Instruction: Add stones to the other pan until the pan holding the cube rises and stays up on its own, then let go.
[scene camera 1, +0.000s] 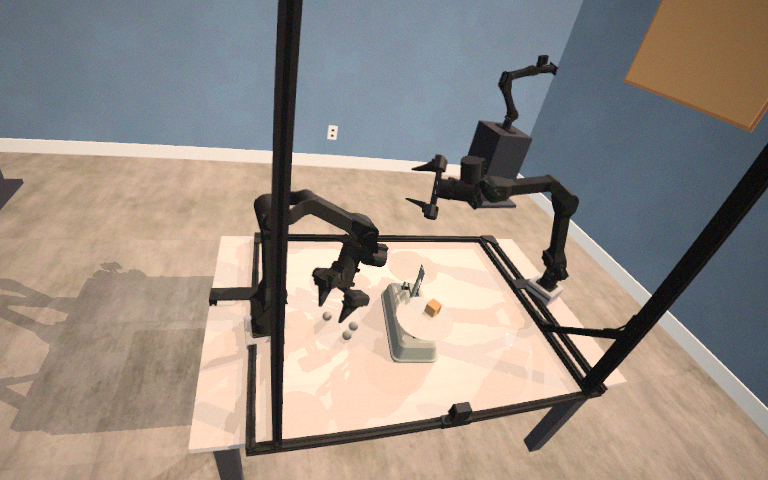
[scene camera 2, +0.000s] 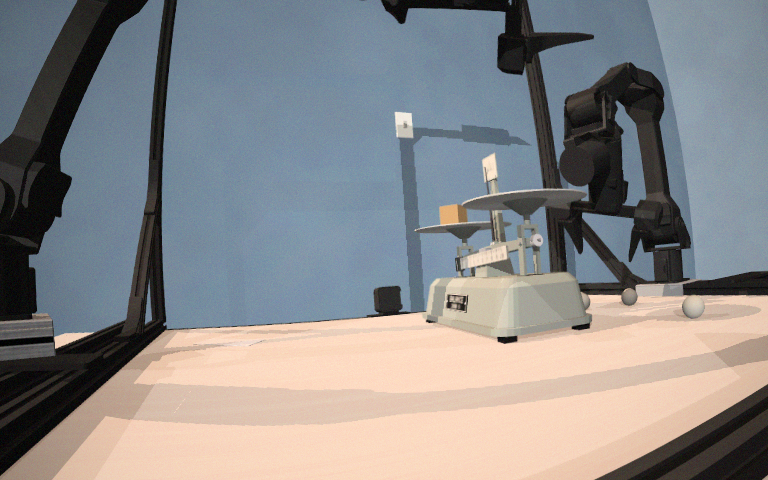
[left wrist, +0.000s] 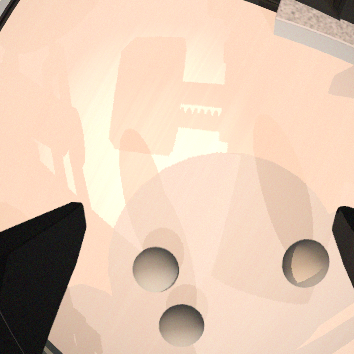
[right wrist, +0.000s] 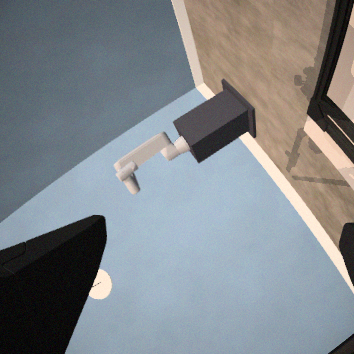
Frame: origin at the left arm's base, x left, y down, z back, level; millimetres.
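Seen in the pictures: left gripper, fingertip midpoint: (scene camera 1: 329, 314) (scene camera 2: 605, 257) (left wrist: 215, 218); right gripper, fingertip midpoint: (scene camera 1: 408, 184) (right wrist: 230, 233); left arm's base, origin of the base link: (scene camera 1: 263, 327) (scene camera 2: 669, 282); right arm's base, origin of the base link: (scene camera 1: 546, 284).
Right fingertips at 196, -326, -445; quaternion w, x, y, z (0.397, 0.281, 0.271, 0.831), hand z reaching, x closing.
Offsets run from my right fingertips to a thing's top centre, as dx, dy, dz. "spot": to the spot under its first point.
The orange cube {-331, +173, +28} (scene camera 1: 433, 307) (scene camera 2: 453, 214) rests on the lower pan (scene camera 1: 417, 326) (scene camera 2: 461, 228) of the grey-green balance (scene camera 1: 410, 353) (scene camera 2: 509, 300). The other pan {spot: -144, +194, -9} (scene camera 2: 523, 199) is bare and stands higher in scene camera 2. Three round grey stones lie on the table: one apart {-181, +320, +264} (scene camera 1: 326, 315) (scene camera 2: 692, 306) (left wrist: 305, 263), and two close together, the first stone {-232, +320, +198} (scene camera 1: 353, 326) (left wrist: 181, 325) and the second stone {-260, +320, +226} (scene camera 1: 346, 335) (left wrist: 155, 269). My left gripper (scene camera 1: 331, 313) (scene camera 2: 604, 255) (left wrist: 215, 218) is open and empty above the stones. My right gripper (scene camera 1: 410, 183) (right wrist: 230, 233) is open and empty, high beyond the table's far side.
The balance's indicator post {spot: -257, +151, +44} (scene camera 1: 419, 279) (scene camera 2: 490, 168) rises between the pans. A black frame (scene camera 1: 362, 436) surrounds the work area, with a tall post (scene camera 1: 281, 169) at the left. A small black box {spot: -571, +295, +45} (scene camera 1: 459, 412) (scene camera 2: 387, 299) sits on the frame's front bar.
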